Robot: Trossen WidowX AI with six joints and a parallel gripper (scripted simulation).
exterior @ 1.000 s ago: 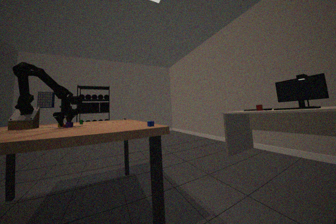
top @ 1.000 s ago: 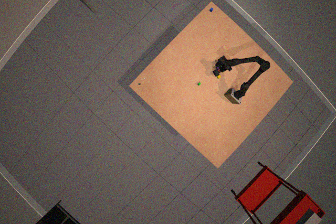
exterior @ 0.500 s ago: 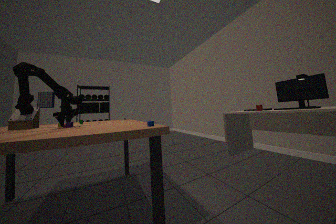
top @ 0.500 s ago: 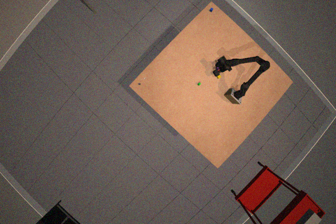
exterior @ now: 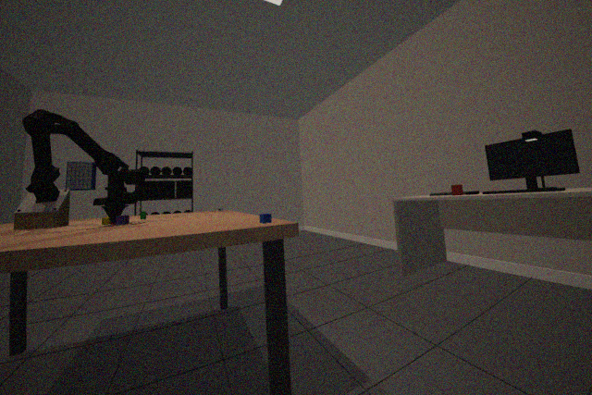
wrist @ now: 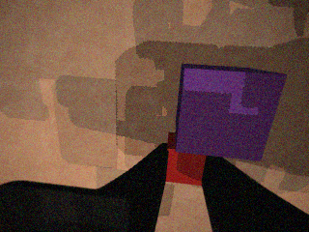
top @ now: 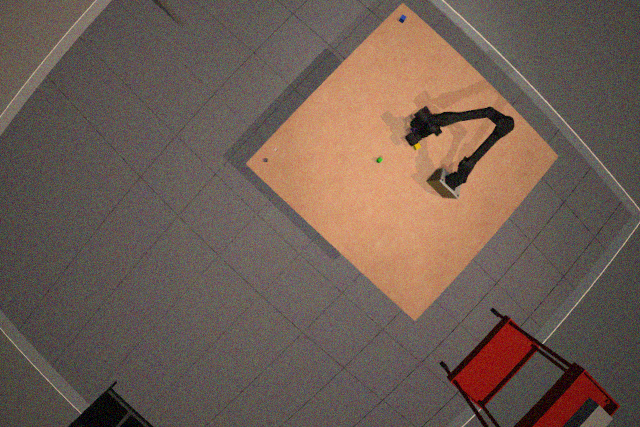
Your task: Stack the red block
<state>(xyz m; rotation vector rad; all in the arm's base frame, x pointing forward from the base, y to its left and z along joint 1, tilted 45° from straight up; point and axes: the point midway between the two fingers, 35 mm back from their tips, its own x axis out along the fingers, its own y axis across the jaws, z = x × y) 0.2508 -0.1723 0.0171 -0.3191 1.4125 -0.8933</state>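
The purple block lies 30 mm ahead of my gripper tip, 20 mm to the right of it and 10 mm above it. From my gripper tip the other things lie so: blue block: 460 mm ahead, 500 mm to the right, 10 mm above; red block: right at my gripper tip; yellow block: 40 mm behind, 50 mm to the left, 10 mm above.
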